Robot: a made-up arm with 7 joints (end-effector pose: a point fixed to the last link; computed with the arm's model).
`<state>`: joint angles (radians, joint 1 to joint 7).
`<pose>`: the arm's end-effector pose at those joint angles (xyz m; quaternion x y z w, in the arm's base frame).
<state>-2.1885 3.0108 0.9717 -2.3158 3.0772 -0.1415 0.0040</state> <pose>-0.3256 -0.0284 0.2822 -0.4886 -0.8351 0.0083 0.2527</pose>
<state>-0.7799 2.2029 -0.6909 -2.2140 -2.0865 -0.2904 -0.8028</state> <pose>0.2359 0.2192 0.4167 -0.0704 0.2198 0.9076 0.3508</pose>
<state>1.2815 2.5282 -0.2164 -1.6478 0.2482 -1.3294 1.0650</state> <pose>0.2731 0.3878 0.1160 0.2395 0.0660 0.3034 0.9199</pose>
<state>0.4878 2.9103 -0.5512 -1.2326 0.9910 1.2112 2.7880</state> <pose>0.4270 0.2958 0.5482 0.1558 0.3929 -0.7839 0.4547</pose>
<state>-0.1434 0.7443 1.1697 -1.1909 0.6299 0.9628 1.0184</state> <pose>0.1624 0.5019 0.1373 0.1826 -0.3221 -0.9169 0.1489</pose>
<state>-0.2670 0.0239 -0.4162 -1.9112 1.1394 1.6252 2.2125</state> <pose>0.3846 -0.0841 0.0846 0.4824 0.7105 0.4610 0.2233</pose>
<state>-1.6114 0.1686 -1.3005 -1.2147 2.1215 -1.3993 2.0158</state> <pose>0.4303 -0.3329 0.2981 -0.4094 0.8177 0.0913 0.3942</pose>
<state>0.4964 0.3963 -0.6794 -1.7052 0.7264 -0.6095 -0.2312</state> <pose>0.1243 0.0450 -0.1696 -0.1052 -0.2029 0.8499 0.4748</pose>
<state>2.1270 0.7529 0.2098 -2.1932 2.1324 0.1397 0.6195</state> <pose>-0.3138 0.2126 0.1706 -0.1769 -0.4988 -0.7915 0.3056</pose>
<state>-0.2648 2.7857 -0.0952 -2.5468 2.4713 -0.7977 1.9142</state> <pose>0.2394 0.1027 0.4847 -0.2302 0.4708 0.7138 0.4646</pose>
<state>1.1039 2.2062 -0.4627 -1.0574 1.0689 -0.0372 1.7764</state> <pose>0.2071 0.5773 0.2521 -0.4718 0.1279 -0.8719 0.0288</pose>
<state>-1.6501 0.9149 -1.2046 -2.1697 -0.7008 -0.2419 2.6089</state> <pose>0.2439 -0.1091 0.4096 -0.1775 -0.2400 0.1966 0.9339</pose>
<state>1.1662 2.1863 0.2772 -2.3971 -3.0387 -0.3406 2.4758</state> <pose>0.1809 0.2617 0.1227 0.1406 -0.7447 -0.2848 0.5869</pose>
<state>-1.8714 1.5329 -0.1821 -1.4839 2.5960 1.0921 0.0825</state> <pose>0.1246 0.2405 0.7485 -0.3404 -0.2806 0.3722 0.8166</pose>
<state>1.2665 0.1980 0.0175 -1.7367 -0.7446 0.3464 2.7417</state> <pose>-0.1363 0.1314 -0.0939 -0.1075 -0.3047 -0.8984 0.2974</pose>
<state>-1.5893 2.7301 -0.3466 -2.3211 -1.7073 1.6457 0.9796</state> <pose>-0.0435 0.1242 0.5535 0.3225 0.4783 0.1651 0.7999</pose>
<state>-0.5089 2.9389 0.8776 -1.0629 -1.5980 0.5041 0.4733</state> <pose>-0.0197 -0.0688 0.8150 -0.2140 0.4349 0.1710 0.8578</pose>
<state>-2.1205 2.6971 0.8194 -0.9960 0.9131 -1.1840 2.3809</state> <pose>-0.5075 0.2916 0.2531 -0.4859 -0.7026 -0.4169 0.3106</pose>
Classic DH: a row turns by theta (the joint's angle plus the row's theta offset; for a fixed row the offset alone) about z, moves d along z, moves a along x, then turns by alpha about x. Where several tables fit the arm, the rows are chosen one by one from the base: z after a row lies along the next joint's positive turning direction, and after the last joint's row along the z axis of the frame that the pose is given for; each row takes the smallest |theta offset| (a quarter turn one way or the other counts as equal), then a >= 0, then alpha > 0; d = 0 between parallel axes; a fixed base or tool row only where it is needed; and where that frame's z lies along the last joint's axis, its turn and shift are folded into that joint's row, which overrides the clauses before.
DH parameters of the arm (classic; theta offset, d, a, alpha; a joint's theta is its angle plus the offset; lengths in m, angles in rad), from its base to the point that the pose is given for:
base (fixed): 0 0.2684 0.011 -1.2217
joint 1: -1.5708 0.0325 0.0132 -1.5708
joint 2: 1.2217 0.054 0.015 1.5708
joint 3: 1.5708 -0.344 0.02 -1.5708
joint 4: 0 0.004 -0.012 1.5708
joint 5: 0 -0.26 0.026 -1.5708
joint 6: 0 0.038 -0.004 1.5708
joint 7: 0.848 -0.0005 -0.0001 1.25
tool (fixed): 0.8253 0.0015 0 0

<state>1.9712 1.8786 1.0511 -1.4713 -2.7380 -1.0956 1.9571</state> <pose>0.1096 0.5033 0.1423 0.7807 -0.2600 -0.3851 0.4180</pose>
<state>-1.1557 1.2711 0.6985 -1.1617 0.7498 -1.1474 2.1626</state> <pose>0.2093 0.4355 0.5853 -0.8843 -0.1275 -0.0729 0.4432</pose>
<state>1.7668 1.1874 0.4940 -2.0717 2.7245 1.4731 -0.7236</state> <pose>-0.1385 0.3702 0.1096 0.1367 0.5091 0.5485 0.6490</pose>
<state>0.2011 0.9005 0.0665 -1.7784 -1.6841 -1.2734 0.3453</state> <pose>0.2866 0.2431 0.0509 -0.0204 -0.7548 -0.2279 0.6148</pose>
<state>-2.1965 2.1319 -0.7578 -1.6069 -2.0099 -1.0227 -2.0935</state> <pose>-0.0082 0.2774 0.6665 -0.3547 -0.2375 0.8947 0.1316</pose>
